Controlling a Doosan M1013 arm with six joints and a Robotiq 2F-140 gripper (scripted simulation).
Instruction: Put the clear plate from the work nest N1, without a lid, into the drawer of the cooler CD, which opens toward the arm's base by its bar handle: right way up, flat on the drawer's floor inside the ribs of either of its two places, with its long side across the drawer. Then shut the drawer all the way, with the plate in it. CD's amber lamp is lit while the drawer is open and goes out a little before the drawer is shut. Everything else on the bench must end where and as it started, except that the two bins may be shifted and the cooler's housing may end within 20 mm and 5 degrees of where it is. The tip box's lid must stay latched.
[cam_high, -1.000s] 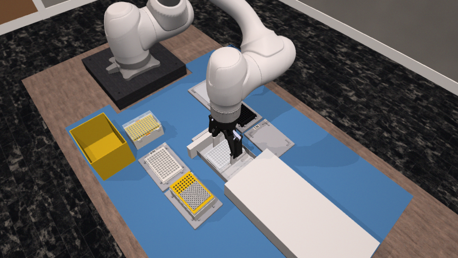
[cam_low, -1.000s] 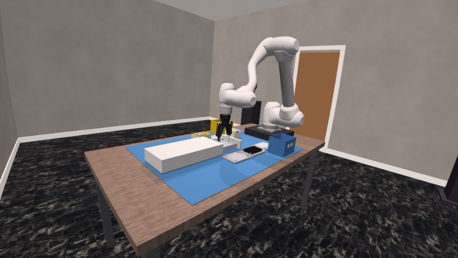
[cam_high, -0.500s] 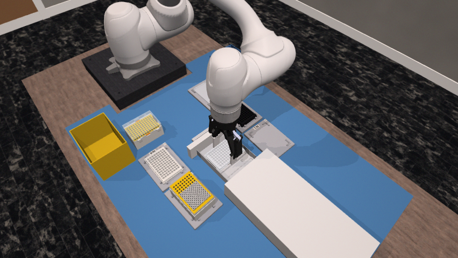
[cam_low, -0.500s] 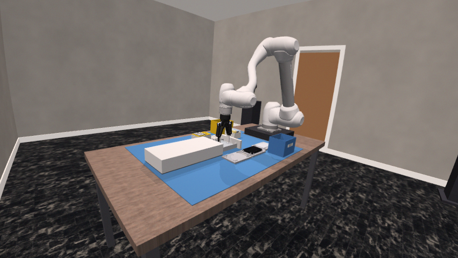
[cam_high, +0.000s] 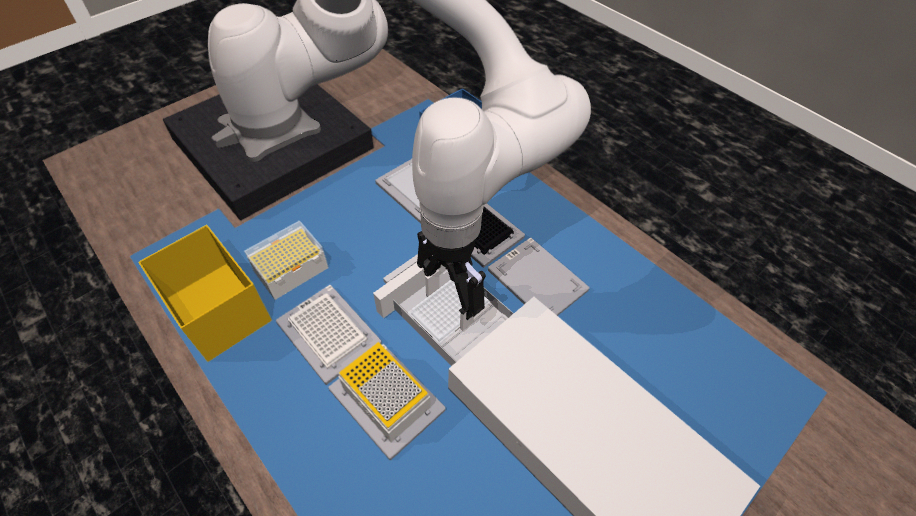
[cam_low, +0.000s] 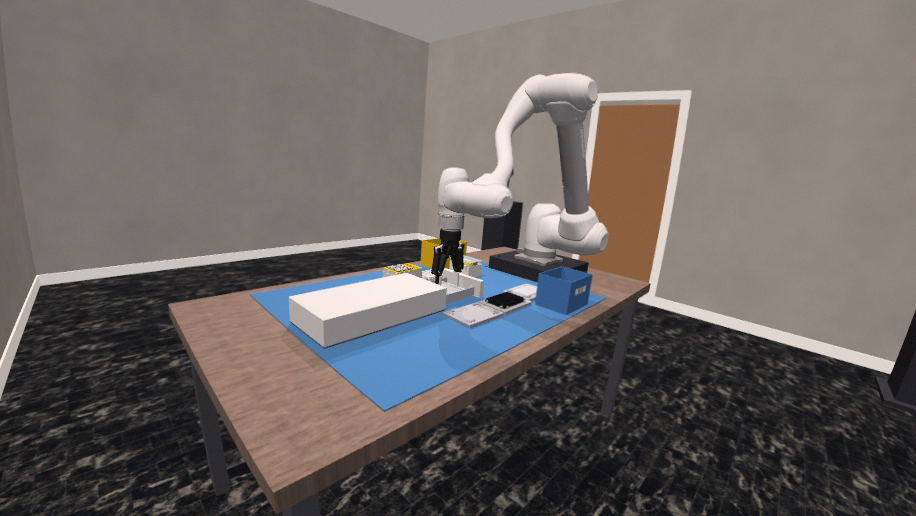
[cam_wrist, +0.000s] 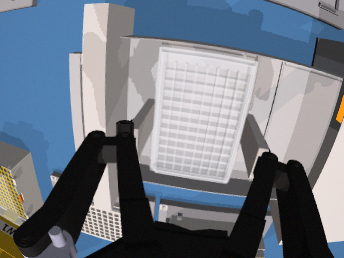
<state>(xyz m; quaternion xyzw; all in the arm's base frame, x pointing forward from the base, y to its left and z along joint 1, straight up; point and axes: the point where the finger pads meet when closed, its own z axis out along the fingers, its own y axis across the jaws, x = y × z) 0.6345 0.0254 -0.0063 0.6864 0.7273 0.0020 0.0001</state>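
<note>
Now: hand 4 cm short of the drawer and 2 cm above it. Round my hand: cooler CD: 18 cm ahead, 1 cm to the left, 2 cm below; then work nest N1: 5 cm ahead, 19 cm to the left, 4 cm below; then clear plate: 2 cm below.
</note>
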